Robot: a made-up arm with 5 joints.
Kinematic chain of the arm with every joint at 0, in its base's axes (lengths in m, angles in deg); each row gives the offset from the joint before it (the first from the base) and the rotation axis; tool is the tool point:
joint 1: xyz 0 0 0.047 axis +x
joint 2: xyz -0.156 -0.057 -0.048 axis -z
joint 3: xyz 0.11 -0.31 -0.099 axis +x
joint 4: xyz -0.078 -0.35 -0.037 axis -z
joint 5: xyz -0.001 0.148 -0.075 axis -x
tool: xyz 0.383 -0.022 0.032
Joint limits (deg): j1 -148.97..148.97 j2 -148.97..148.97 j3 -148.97..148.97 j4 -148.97..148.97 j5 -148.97..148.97
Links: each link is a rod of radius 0.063 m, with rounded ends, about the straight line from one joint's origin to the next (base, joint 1, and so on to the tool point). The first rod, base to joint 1, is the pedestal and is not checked.
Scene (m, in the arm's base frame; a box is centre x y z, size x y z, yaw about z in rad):
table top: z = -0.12
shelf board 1: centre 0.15 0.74 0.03 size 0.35 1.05 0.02 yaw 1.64
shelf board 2: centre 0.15 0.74 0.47 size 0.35 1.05 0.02 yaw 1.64
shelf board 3: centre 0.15 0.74 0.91 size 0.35 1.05 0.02 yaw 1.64
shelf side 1: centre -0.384 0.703 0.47 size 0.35 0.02 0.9 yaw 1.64
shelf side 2: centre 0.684 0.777 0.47 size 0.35 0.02 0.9 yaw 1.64
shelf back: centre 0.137 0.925 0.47 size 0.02 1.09 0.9 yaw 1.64
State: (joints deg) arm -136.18 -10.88 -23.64 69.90 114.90
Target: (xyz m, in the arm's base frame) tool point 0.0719 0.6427 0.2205
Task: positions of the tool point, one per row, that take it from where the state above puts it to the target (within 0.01 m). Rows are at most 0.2 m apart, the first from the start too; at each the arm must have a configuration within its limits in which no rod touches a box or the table.
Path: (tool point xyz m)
1: 0.3803 0.5205 0.6828
2: 0.3760 0.3575 0.6728
3: 0.2926 0.4060 0.7052
4: 0.1986 0.4304 0.6945
5: 0.1197 0.4329 0.6347
6: 0.0749 0.4180 0.5292
7: 0.0694 0.3882 0.3878
8: 0.0925 0.3450 0.2205
9: 0.0874 0.4028 0.2604
10: 0.0802 0.4781 0.2763
11: 0.0741 0.5616 0.2635
12: 0.0719 0.6427 0.2206

